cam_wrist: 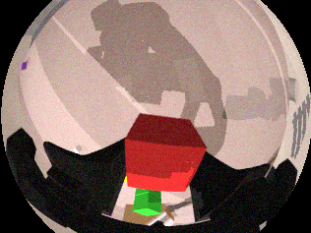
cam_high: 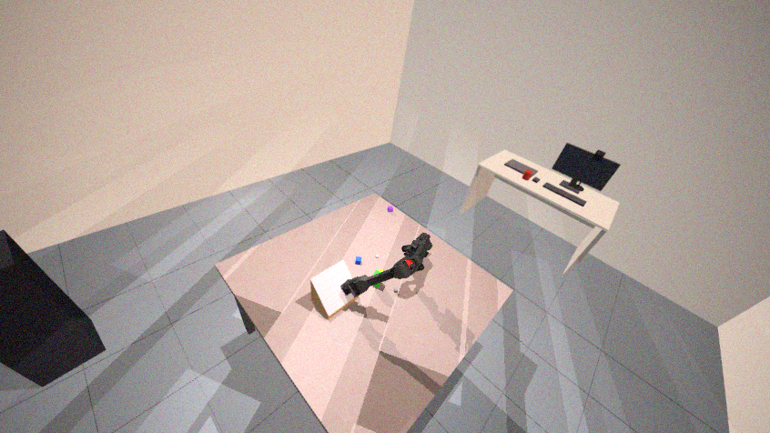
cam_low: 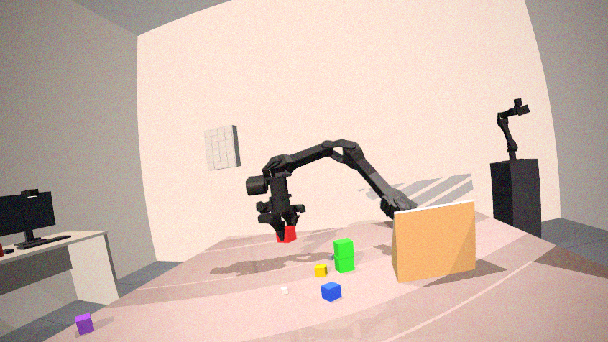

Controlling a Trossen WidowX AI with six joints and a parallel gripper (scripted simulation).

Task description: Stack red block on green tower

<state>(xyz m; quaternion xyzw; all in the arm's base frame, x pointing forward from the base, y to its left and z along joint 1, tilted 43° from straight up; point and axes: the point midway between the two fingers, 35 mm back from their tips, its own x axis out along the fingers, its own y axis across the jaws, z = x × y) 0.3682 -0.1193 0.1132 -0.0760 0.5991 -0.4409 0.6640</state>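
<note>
The yellow block lies 130 mm to the left of my gripper tip, 110 mm behind it and 80 mm below it. Also, from my gripper tip: blue block 290 mm to the left, 130 mm behind, 80 mm below; small white cube 230 mm to the left, 90 mm below, 10 mm behind; red block 20 mm above.
</note>
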